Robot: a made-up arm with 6 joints. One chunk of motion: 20 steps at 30 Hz.
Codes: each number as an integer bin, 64 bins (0 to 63) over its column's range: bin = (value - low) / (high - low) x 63, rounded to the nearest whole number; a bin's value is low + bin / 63 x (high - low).
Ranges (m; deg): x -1.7..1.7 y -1.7..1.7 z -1.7..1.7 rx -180..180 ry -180..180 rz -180..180
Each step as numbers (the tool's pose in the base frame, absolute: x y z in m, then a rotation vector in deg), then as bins.
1 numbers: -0.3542 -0.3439 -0.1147 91.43 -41.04 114.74
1 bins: 25 25 29 48 24 52
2 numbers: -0.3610 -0.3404 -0.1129 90.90 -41.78 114.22
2 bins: 25 25 29 47 24 51
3 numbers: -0.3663 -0.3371 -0.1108 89.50 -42.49 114.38
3 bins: 25 25 29 47 24 52
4 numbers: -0.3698 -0.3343 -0.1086 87.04 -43.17 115.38
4 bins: 25 25 29 47 24 52
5 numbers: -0.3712 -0.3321 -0.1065 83.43 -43.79 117.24
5 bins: 25 25 30 46 24 52
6 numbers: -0.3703 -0.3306 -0.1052 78.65 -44.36 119.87
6 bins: 25 25 30 45 24 52
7 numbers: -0.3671 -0.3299 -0.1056 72.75 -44.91 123.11
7 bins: 25 25 30 44 24 53
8 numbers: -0.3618 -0.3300 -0.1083 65.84 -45.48 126.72
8 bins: 25 25 29 43 24 54
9 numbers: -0.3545 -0.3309 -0.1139 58.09 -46.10 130.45
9 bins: 25 25 29 42 23 54
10 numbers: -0.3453 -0.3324 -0.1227 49.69 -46.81 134.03
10 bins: 25 25 29 40 23 55
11 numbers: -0.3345 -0.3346 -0.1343 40.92 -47.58 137.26
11 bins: 25 25 29 39 23 56
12 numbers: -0.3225 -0.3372 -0.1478 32.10 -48.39 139.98
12 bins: 26 25 29 37 23 56
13 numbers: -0.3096 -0.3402 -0.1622 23.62 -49.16 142.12
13 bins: 26 25 28 36 23 56
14 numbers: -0.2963 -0.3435 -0.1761 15.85 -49.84 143.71
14 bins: 26 25 28 34 23 57
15 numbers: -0.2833 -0.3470 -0.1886 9.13 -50.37 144.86
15 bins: 26 25 28 33 23 57
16 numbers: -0.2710 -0.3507 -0.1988 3.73 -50.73 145.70
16 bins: 26 25 28 32 23 57
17 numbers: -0.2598 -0.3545 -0.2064 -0.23 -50.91 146.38
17 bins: 27 25 28 31 23 57
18 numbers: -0.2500 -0.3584 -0.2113 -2.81 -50.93 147.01
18 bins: 27 25 28 31 23 57
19 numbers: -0.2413 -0.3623 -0.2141 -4.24 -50.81 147.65
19 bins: 27 25 28 31 23 57
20 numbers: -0.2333 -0.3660 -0.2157 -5.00 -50.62 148.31
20 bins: 27 25 28 31 23 57
